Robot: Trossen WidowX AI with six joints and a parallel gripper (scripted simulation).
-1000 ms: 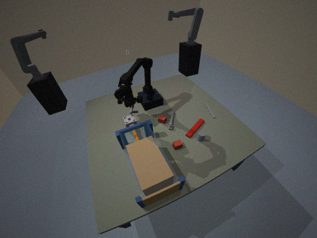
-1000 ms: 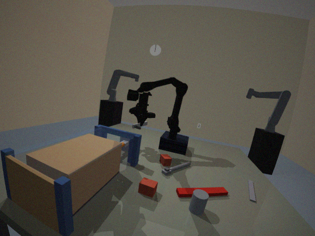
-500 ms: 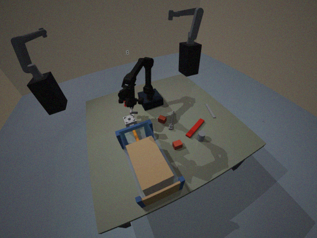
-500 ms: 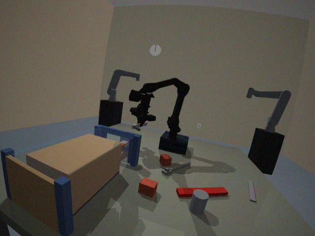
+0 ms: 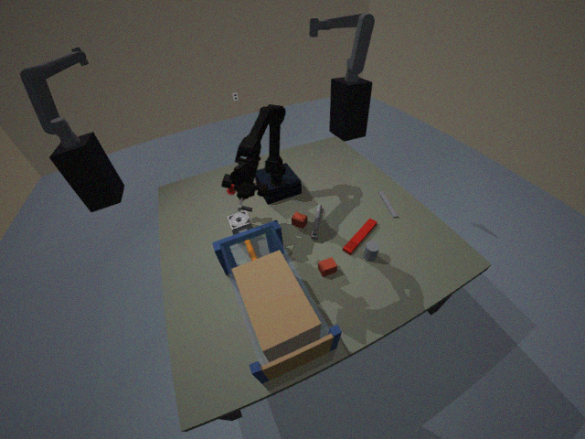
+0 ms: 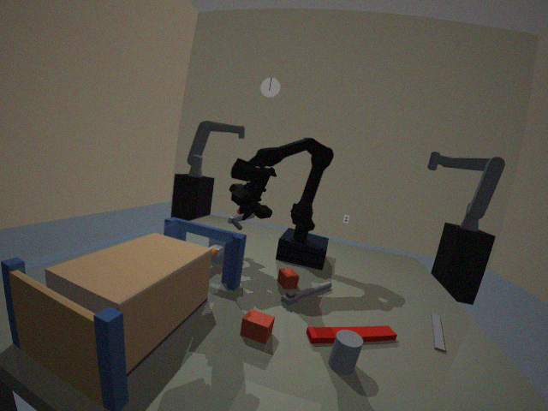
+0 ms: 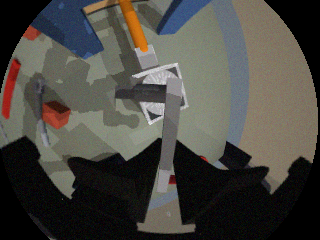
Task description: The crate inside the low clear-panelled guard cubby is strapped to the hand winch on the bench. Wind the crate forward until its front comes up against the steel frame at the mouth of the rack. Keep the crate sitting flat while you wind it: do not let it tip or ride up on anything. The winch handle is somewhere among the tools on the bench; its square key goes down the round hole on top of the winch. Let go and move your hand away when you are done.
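Now: gripper tip 1 cm below the winch handle and 1 cm past it. From my gripper tip the other things lie so: hand winch 13 cm below, 5 cm to the right, 3 cm ahead; then red knob 6 cm behind, 3 cm above, 1 cm to the right; then red bar 44 cm to the left, 30 cm ahead, 15 cm below.
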